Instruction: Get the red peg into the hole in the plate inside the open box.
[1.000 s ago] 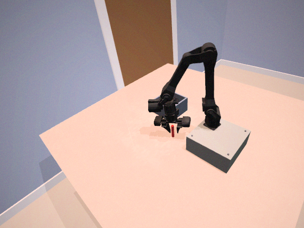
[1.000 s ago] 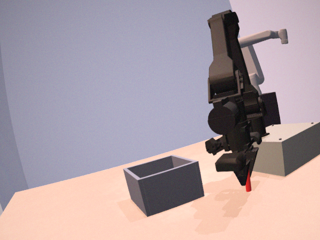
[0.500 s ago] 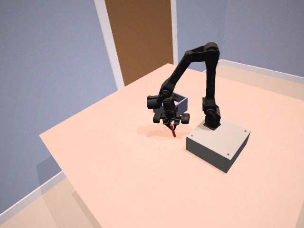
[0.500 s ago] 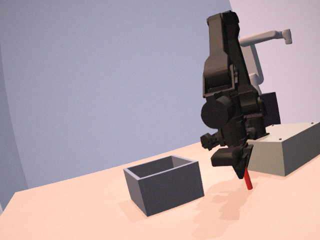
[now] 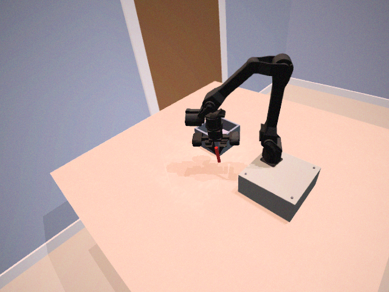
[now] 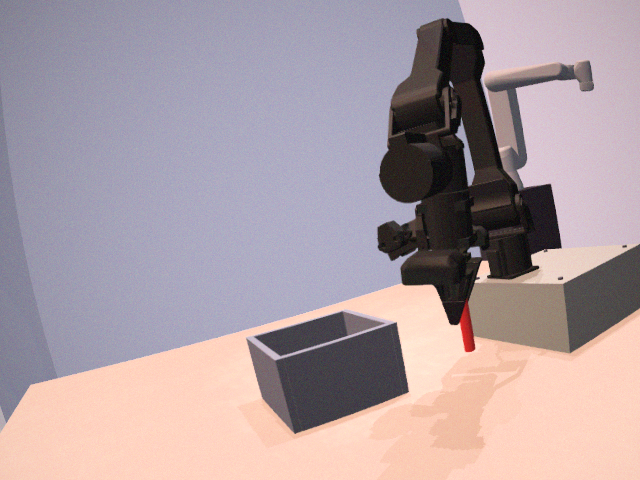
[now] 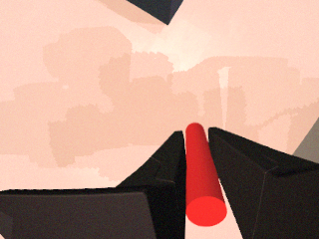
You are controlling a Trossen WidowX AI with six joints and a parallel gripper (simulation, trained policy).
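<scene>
Right now my gripper tip is 14 cm short of the grey box, 13 cm to the left of it and 6 cm above it. From my gripper tip the other things lie so: red peg (1 cm to the left, 1 cm behind).
</scene>
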